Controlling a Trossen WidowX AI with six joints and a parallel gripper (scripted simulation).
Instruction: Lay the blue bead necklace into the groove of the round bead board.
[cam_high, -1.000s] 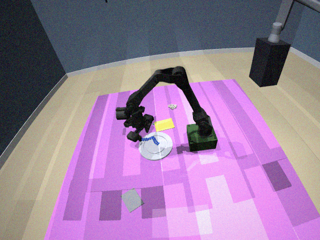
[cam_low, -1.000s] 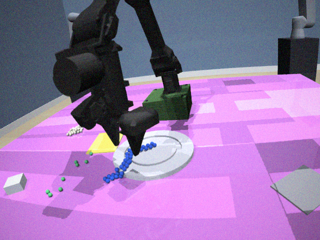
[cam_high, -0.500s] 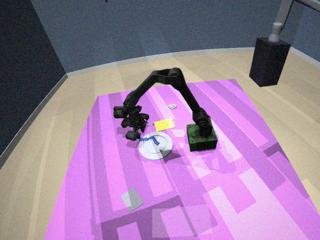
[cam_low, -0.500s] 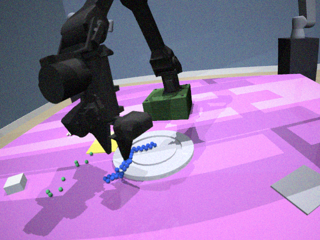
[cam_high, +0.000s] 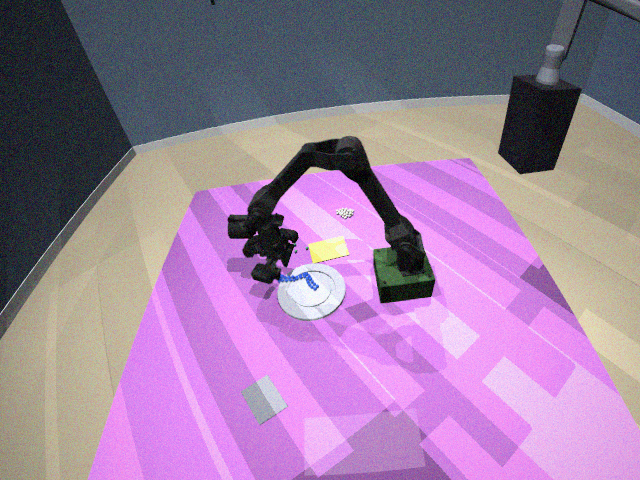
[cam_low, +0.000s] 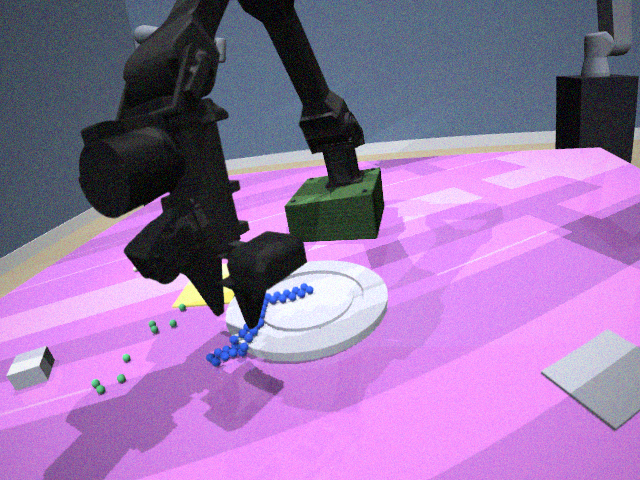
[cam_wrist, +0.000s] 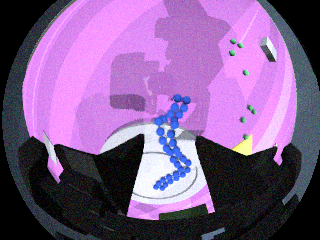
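The round white bead board is 80 mm behind my gripper tip, 60 mm to the left of it and 30 mm below it. Also, from my gripper tip: yellow sheet: 150 mm behind, 100 mm to the right, 40 mm below; then grey tile: 60 mm ahead, 360 mm to the left, 40 mm below; then cube: 70 mm ahead, 270 mm to the right, 30 mm below.
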